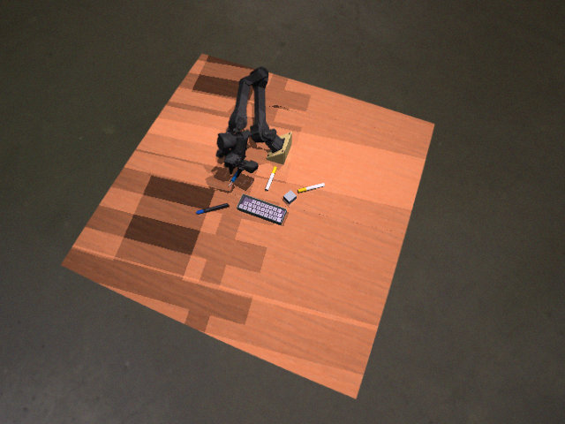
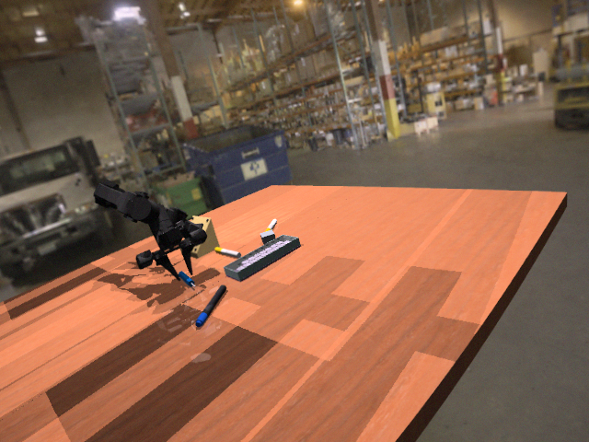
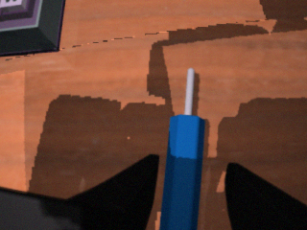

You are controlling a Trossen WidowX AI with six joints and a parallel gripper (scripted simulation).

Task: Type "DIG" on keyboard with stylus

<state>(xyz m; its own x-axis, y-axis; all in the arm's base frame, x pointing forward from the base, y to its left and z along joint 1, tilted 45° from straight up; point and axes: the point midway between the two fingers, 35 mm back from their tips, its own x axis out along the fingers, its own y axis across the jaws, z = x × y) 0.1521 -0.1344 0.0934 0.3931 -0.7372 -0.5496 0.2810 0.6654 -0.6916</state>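
The blue stylus is 10 mm below my gripper tip and 10 mm ahead of it. The rest, counted from my gripper tip: D key: 150 mm to the left, 130 mm ahead, 10 mm below; grey cube: 270 mm to the left, 50 mm ahead, 10 mm below; black pen: 190 mm ahead, 70 mm to the right, 10 mm below.
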